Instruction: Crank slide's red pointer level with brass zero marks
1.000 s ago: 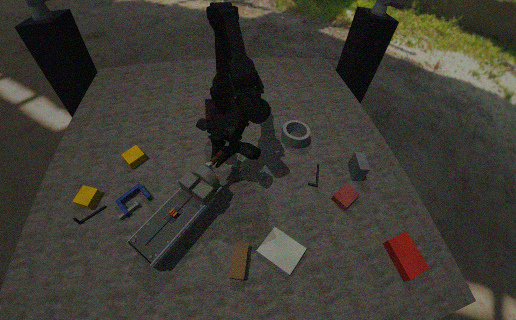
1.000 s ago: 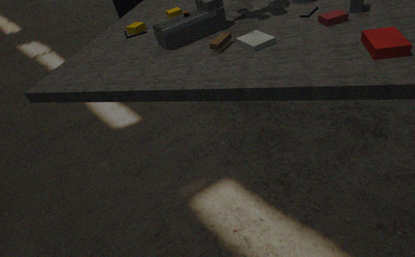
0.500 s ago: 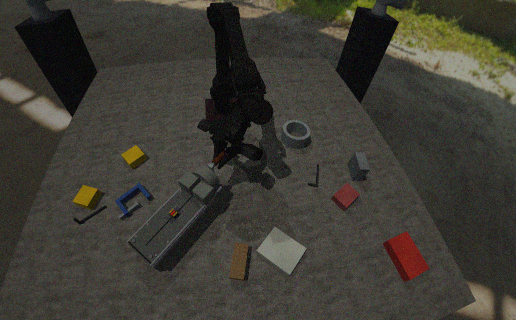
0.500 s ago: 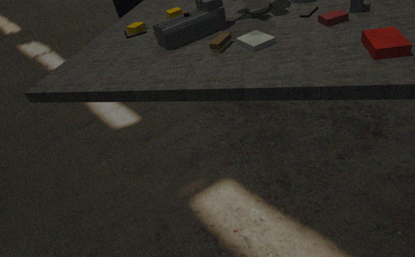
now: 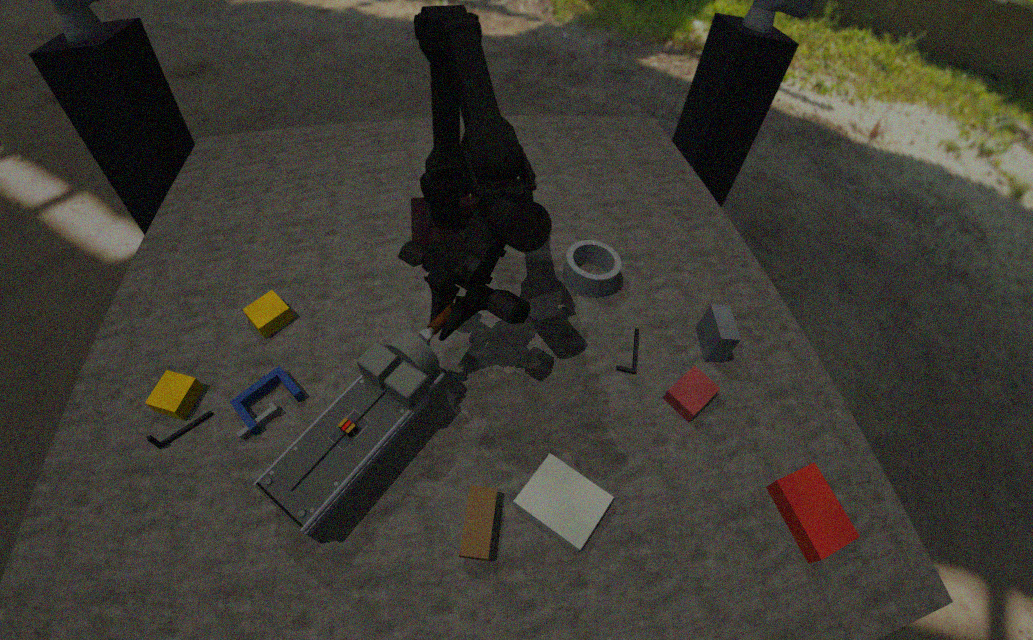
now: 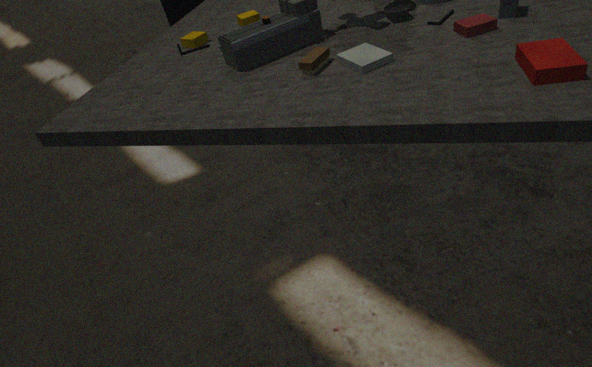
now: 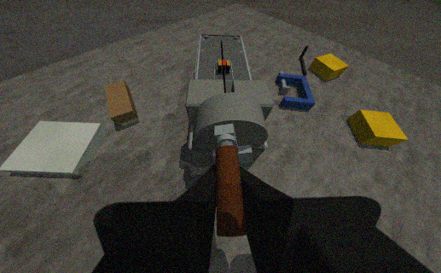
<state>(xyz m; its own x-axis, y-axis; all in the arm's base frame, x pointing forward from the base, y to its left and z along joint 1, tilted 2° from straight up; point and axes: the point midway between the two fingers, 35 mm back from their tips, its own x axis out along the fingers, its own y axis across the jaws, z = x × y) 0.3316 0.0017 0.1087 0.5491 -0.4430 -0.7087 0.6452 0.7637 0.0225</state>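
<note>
The brown crank handle lies 1 cm behind my gripper tip, 1 cm to the left of it and 2 cm above it. The rest, counted from my gripper tip: white plate: 21 cm ahead, 16 cm to the left, 8 cm below; then red pointer: 12 cm ahead, 11 cm to the right, 1 cm below; then brown block: 23 cm ahead, 4 cm to the left, 8 cm below.
</note>
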